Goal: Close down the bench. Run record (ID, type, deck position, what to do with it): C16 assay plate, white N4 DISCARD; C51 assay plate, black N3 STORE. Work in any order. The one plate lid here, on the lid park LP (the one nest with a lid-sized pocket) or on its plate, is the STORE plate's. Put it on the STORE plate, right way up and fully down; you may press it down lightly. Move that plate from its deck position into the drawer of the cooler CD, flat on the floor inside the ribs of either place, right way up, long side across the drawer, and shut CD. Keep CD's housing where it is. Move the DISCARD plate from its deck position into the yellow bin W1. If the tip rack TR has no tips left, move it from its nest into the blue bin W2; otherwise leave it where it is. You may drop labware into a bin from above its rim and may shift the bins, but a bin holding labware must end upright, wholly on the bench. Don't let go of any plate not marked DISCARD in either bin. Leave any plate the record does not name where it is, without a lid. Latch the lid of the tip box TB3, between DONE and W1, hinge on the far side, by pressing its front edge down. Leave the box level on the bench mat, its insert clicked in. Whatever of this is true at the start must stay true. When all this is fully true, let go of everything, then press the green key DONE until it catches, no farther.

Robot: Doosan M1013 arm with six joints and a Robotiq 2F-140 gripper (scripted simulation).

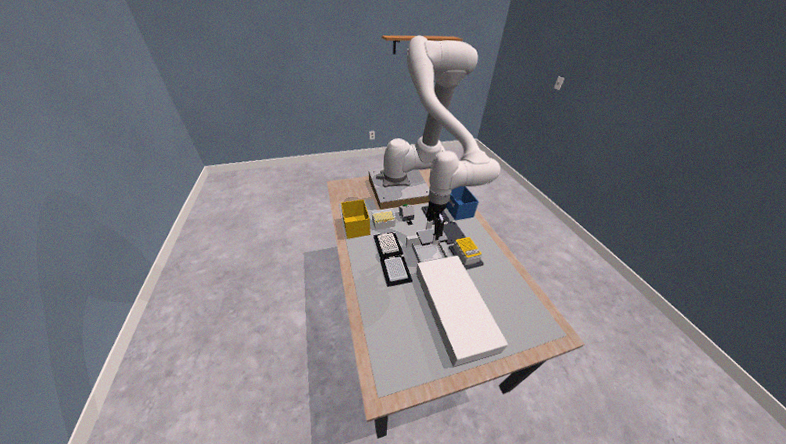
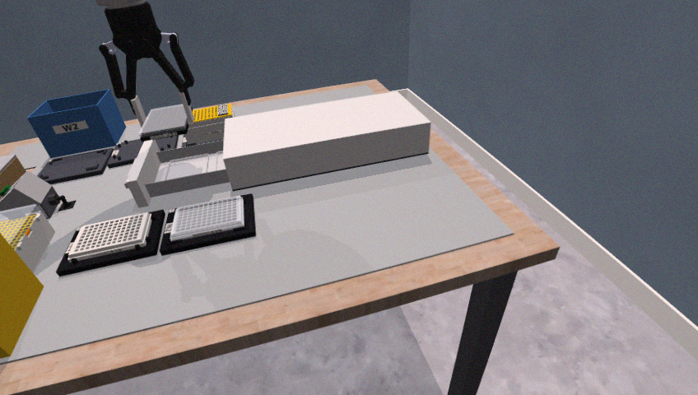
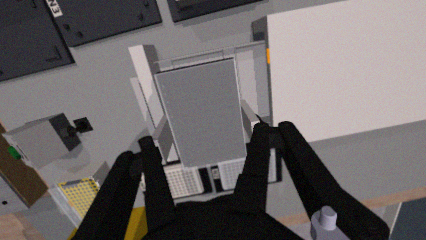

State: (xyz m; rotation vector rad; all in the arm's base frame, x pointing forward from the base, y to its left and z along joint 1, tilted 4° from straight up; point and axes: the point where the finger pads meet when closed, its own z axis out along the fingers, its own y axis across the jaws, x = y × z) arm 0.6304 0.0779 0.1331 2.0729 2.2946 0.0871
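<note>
The cooler drawer lies 130 mm below my hand and 40 mm ahead of it. From my hand the other things lie so: grey plate lid: 10 mm below; then white cooler CD: 170 mm ahead, 130 mm below, 20 mm to the left; then black plate: 20 mm below.
</note>
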